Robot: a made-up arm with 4 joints.
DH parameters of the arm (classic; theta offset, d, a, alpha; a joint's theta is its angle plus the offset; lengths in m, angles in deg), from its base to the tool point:
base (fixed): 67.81 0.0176 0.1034 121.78
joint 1: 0 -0.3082 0.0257 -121.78
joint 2: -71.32 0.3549 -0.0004 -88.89
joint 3: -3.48 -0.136 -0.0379 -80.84
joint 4: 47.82 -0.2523 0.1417 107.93
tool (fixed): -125.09 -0.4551 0 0
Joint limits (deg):
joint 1: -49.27..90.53
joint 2: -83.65..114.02
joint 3: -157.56..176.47
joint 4: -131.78..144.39
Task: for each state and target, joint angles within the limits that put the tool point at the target. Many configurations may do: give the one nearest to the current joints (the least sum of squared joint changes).
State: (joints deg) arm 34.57 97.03 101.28 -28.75
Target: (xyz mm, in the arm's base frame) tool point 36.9 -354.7 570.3
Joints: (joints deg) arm 80.16 114.02 140.45 -28.64
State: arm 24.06 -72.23 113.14 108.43
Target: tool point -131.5 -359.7 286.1
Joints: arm 51.28 -49.56 164.01 93.91
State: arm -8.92 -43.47 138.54 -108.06
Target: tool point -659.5 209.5 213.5
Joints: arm 17.85 -50.11 144.29 -84.30
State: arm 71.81 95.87 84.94 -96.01
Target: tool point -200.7 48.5 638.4
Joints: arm 90.53 93.24 39.93 -131.41
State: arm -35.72 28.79 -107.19 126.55
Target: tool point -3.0 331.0 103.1
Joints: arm -12.60 5.17 -134.18 92.29
